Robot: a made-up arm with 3 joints. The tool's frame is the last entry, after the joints.
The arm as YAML. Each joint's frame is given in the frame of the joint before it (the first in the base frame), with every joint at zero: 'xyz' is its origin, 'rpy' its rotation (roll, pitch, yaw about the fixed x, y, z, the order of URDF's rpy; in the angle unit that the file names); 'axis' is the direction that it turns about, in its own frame. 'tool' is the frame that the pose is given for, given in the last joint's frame.
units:
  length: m
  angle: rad
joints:
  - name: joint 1
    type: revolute
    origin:
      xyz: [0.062, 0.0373, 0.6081]
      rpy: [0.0, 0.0, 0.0]
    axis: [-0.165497, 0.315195, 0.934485]
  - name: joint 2
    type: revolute
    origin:
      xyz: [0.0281, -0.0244, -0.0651]
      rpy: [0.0, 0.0, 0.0]
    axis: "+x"
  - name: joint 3
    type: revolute
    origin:
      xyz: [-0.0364, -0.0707, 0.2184]
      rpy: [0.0, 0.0, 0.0]
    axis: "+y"
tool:
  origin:
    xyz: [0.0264, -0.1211, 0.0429]
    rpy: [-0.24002, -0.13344, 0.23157]
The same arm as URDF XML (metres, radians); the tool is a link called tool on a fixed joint. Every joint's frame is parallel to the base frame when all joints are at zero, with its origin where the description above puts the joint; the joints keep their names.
<robot name="arm">
  <joint name="joint 1" type="continuous">
    <parent link="base_link"/>
    <child link="link1"/>
    <origin xyz="0.0620 0.0373 0.6081"/>
    <axis xyz="-0.165497 0.315195 0.934485"/>
  </joint>
  <joint name="joint 2" type="continuous">
    <parent link="link1"/>
    <child link="link2"/>
    <origin xyz="0.0281 -0.0244 -0.0651"/>
    <axis xyz="1 0 0"/>
  </joint>
  <joint name="joint 3" type="continuous">
    <parent link="link2"/>
    <child link="link3"/>
    <origin xyz="-0.0364 -0.0707 0.2184"/>
    <axis xyz="0 1 0"/>
  </joint>
  <joint name="tool_joint" type="fixed">
    <parent link="link3"/>
    <child link="tool"/>
    <origin xyz="0.0264 -0.1211 0.0429" rpy="-0.2400 -0.1334 0.2316"/>
  </joint>
  <link name="base_link"/>
  <link name="link1"/>
  <link name="link2"/>
  <link name="link3"/>
  <link name="tool"/>
</robot>

